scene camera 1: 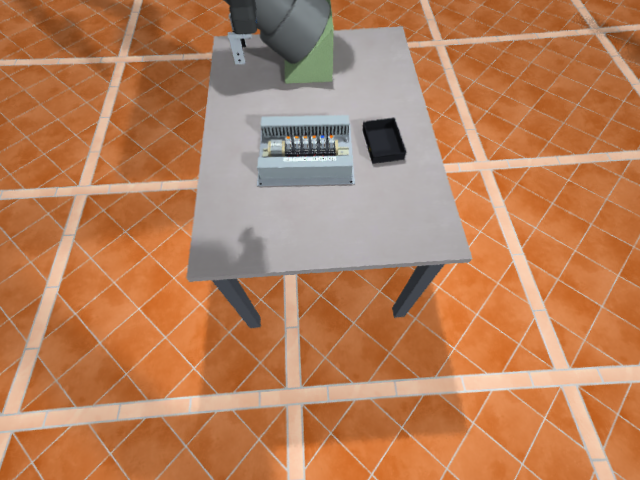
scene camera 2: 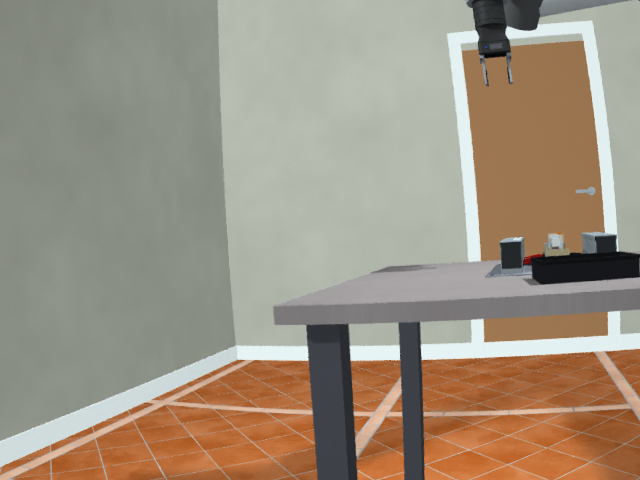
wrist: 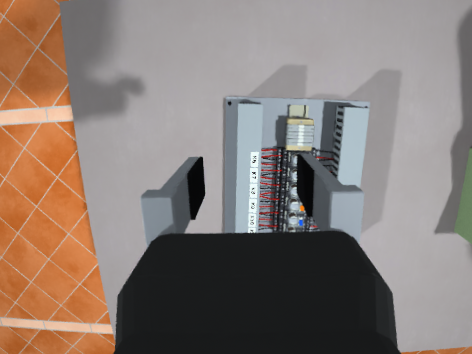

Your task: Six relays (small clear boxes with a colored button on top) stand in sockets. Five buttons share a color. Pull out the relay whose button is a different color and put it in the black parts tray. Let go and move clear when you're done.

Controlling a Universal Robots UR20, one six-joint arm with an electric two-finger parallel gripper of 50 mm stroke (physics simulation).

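Where they show: gripper, between the fingertips: [scene camera 1: 240, 54] [scene camera 2: 498, 84] [wrist: 250, 175]; arm's base, origin of its link: [scene camera 1: 307, 33].
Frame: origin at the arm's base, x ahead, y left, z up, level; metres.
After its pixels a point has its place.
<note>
Six clear relays stand in a row in sockets between two grey wire ducts. The relay with the blue button [scene camera 1: 322, 138] @(x 0.492, y -0.033, z -0.043 m) [wrist: 301, 222] @(x 0.483, y -0.032, z -0.043 m) is fifth from the left in scene camera 1, between orange-button relays; the rightmost relay [scene camera 1: 331, 138] @(x 0.496, y -0.004, z -0.044 m) is orange. In the wrist view the row is partly hidden by the right finger and the gripper body. The black parts tray [scene camera 1: 390, 158] @(x 0.572, y 0.183, z -0.097 m) [scene camera 2: 584, 269] @(x 0.504, y 0.235, z -0.094 m) stands right of the panel in scene camera 1, its inside looks empty. My gripper [scene camera 1: 238, 59] @(x 0.555, y -0.227, z 0.310 m) [scene camera 2: 498, 83] @(x 0.555, y -0.227, z 0.310 m) [wrist: 250, 175] @(x 0.555, y -0.227, z 0.310 m) is open and empty, pointing down high above the table, back left of the relays in scene camera 1.
The front duct [scene camera 1: 306, 174] @(x 0.591, y -0.105, z -0.088 m) [wrist: 248, 130] @(x 0.556, y -0.209, z -0.049 m) and slotted rear duct [scene camera 1: 305, 122] @(x 0.404, y -0.075, z -0.049 m) [wrist: 354, 140] @(x 0.378, y -0.168, z -0.049 m) flank the relays. A terminal block [scene camera 1: 275, 145] @(x 0.472, y -0.188, z -0.065 m) [wrist: 300, 134] @(x 0.467, y -0.188, z -0.065 m) sits at the row's left end in scene camera 1. The green pedestal [scene camera 1: 308, 72] @(x 0.128, y -0.020, z -0.069 m) [wrist: 466, 200] @(x 0.130, y -0.006, z -0.093 m) stands behind. Red and black wires run beside the sockets.
</note>
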